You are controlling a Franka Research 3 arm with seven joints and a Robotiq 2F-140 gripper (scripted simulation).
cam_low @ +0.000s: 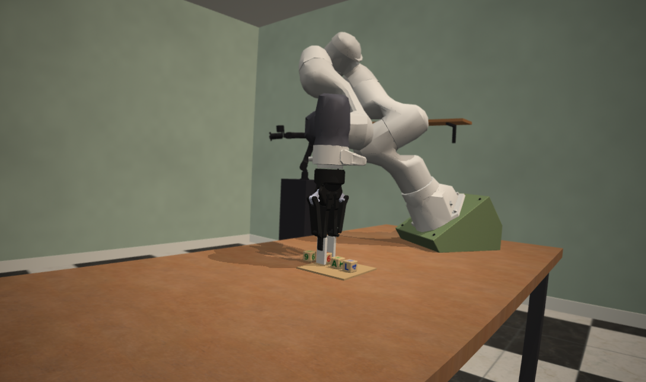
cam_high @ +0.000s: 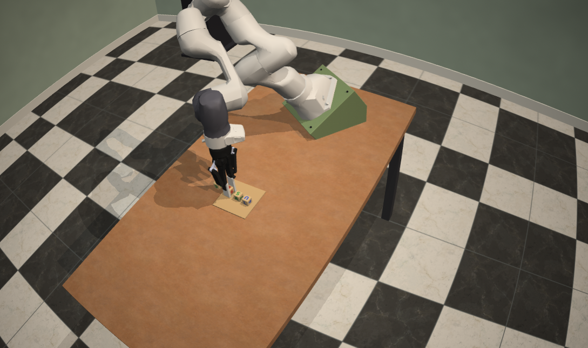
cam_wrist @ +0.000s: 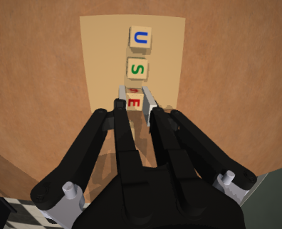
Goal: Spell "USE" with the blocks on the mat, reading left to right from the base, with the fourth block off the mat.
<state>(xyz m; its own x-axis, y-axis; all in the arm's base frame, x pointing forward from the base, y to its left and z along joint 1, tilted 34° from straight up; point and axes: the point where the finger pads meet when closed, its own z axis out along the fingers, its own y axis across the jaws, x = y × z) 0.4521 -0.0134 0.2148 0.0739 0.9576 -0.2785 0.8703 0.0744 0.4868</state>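
My hand is 2 cm above the E block. Round my hand: mat: 4 cm to the left, 4 cm below; green P block: 1 cm behind, 6 cm to the right, 3 cm below; S block: 4 cm to the left, 2 cm below.
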